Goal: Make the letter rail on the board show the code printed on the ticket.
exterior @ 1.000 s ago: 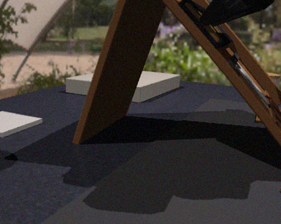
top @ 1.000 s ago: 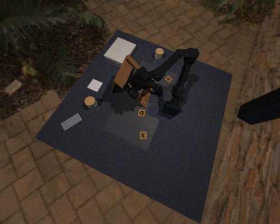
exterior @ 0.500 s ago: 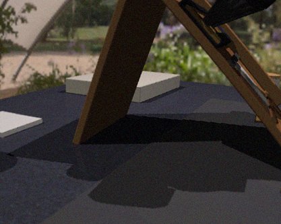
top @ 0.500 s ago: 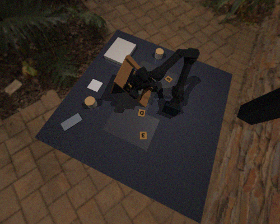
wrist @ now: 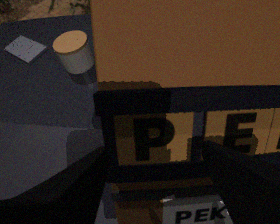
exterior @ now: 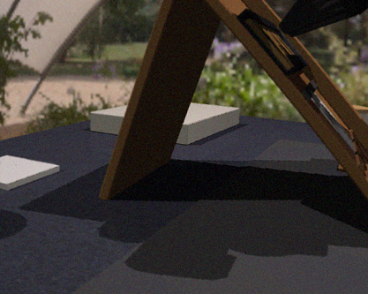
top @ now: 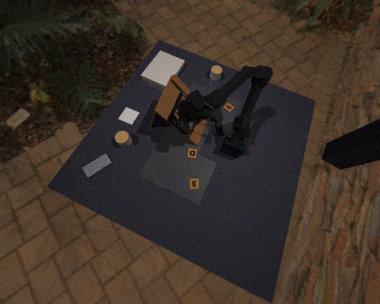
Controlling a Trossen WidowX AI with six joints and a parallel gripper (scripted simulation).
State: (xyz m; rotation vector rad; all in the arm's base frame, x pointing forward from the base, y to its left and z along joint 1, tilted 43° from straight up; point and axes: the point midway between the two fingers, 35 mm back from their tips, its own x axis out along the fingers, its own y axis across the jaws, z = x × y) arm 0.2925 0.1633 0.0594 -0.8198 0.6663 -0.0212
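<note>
Right now my gripper tip is 10 mm short of the letter tile and 10 mm above it. Also, from my gripper tip: grey card (430 mm to the left, 280 mm ahead, 180 mm below); then white card (330 mm ahead, 180 mm below, 70 mm to the left); then white ticket (80 mm below, 60 mm to the right, 40 mm behind).
</note>
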